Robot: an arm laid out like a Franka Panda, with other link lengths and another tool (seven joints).
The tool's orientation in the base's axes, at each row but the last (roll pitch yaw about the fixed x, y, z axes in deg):
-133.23, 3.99, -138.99
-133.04, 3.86, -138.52
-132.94, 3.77, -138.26
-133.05, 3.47, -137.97
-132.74, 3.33, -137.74
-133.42, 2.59, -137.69
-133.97, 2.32, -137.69
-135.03, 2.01, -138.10
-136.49, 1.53, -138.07
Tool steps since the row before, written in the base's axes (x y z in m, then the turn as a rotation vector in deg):
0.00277, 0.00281, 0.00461, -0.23, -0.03, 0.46
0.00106, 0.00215, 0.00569, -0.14, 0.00, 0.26
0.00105, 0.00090, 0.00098, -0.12, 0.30, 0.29
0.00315, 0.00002, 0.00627, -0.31, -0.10, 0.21
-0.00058, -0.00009, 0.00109, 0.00, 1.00, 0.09
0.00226, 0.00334, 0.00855, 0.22, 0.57, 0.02
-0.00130, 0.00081, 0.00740, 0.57, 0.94, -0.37
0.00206, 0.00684, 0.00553, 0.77, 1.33, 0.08
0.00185, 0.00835, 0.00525, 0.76, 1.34, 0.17
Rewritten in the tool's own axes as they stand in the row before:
-0.00425, -0.00294, -0.00318, 0.16, -0.26, -0.42
-0.00260, -0.00342, -0.00444, 0.09, -0.13, -0.25
-0.00144, -0.00067, -0.00058, -0.13, 0.00, -0.41
-0.00273, -0.00590, -0.00264, 0.28, -0.08, -0.25
0.00043, -0.00060, -0.00100, -0.68, 0.46, -0.58
-0.00430, -0.00542, -0.00644, -0.55, 0.19, -0.20
0.00012, -0.00431, -0.00621, -1.04, 0.51, 0.06
-0.00629, -0.00113, -0.00638, -1.46, 0.32, -0.36
-0.00709, 0.00012, -0.00710, -1.46, 0.26, -0.43

